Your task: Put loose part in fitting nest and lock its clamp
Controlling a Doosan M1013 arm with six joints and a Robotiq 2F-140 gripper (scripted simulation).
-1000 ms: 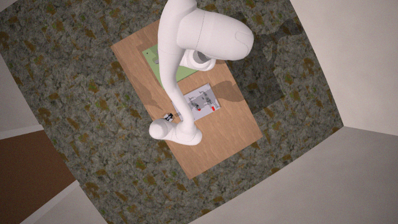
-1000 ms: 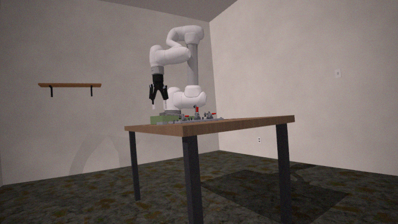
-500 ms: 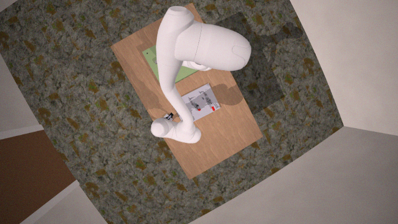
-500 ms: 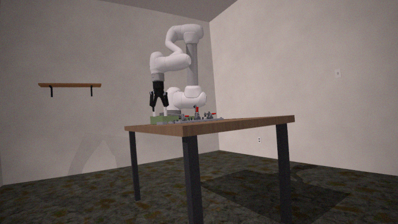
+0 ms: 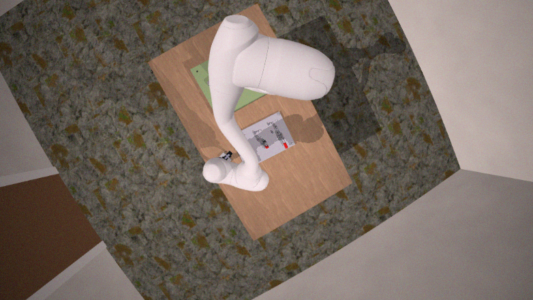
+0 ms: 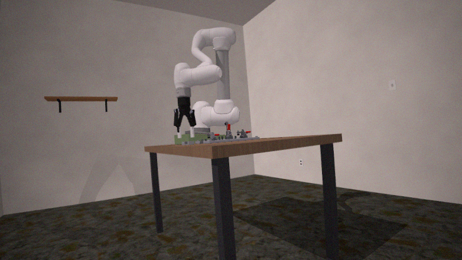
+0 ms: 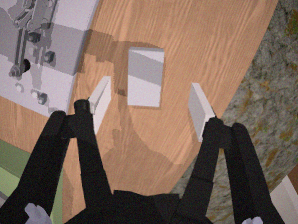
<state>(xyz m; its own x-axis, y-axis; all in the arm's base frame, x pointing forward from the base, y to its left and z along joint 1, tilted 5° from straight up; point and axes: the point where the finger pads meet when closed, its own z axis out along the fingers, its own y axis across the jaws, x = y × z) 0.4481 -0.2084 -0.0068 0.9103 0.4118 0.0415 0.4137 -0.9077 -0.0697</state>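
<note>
The loose part lies 10 mm to the left of my hand and 60 mm below it. From my hand the other things lie so: grey fixture plate (20 mm behind, 270 mm to the left, 60 mm below).
</note>
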